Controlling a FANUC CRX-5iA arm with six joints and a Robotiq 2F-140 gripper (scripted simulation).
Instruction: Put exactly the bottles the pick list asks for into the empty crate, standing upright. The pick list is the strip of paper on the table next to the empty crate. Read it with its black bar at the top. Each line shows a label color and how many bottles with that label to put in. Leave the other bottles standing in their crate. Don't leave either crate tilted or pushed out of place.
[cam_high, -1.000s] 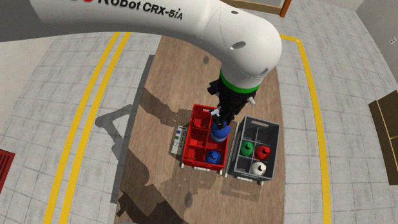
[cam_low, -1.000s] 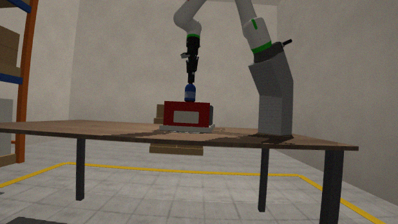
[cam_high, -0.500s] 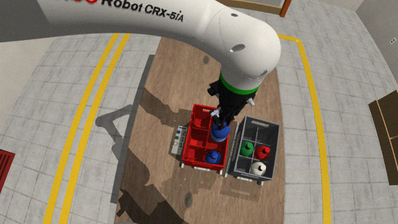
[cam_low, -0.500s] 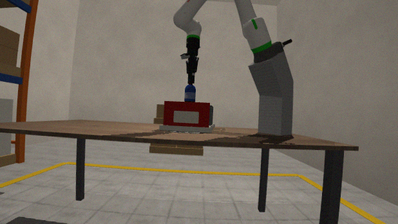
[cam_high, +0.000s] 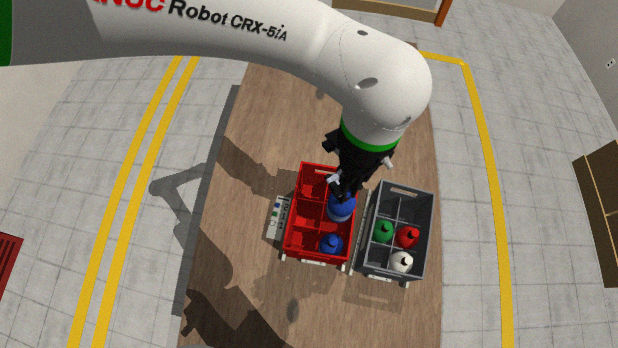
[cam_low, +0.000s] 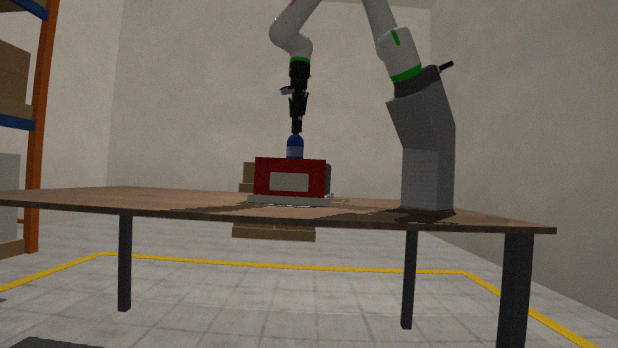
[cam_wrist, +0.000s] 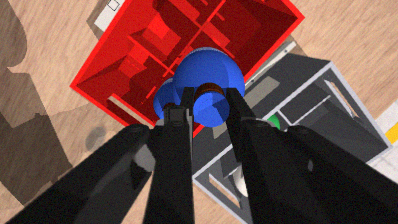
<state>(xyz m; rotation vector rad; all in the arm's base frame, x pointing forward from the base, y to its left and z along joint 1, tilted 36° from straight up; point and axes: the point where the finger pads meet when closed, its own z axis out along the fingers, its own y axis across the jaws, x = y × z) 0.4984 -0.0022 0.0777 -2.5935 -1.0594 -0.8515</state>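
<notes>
My gripper is now 8 cm above the blue-label bottle. Round my hand: grey crate: 25 cm below, 19 cm to the right, 2 cm ahead; red crate: 25 cm below, 4 cm to the left, 1 cm behind; green-label bottle: 24 cm below, 15 cm to the right, 1 cm ahead.
</notes>
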